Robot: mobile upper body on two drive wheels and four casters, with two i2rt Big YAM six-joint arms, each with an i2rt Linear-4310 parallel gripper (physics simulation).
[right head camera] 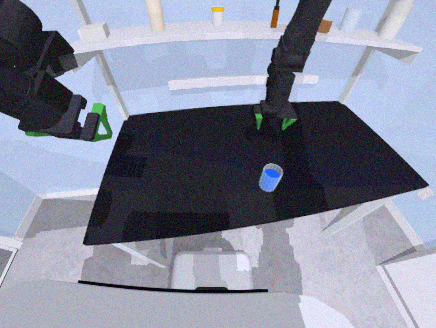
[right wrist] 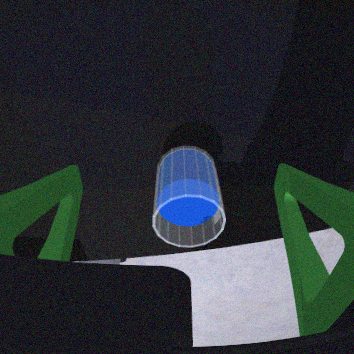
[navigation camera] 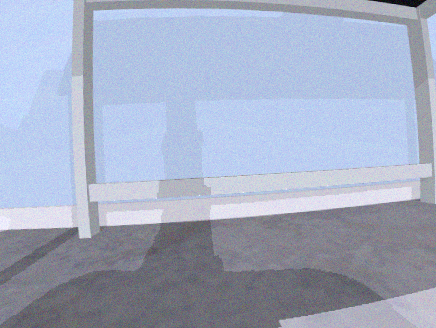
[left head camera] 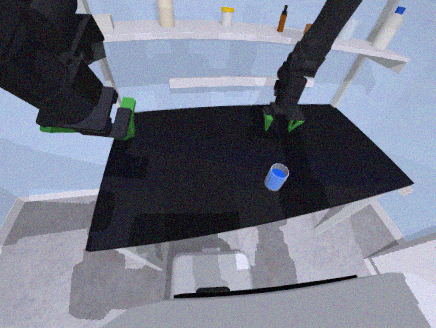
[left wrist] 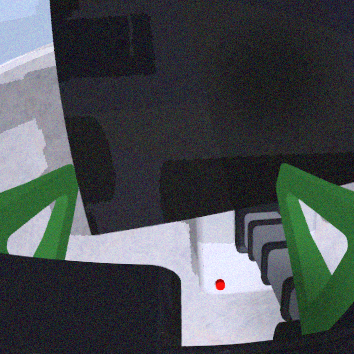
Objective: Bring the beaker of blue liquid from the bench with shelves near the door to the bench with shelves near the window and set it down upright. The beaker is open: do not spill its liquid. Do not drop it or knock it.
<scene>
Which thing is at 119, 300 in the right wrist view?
The right gripper.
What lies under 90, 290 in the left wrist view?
The left gripper.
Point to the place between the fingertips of the left gripper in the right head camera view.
90, 133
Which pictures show the left gripper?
The right head camera view, the left head camera view and the left wrist view only.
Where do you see a clear beaker of blue liquid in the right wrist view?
188, 211
</scene>
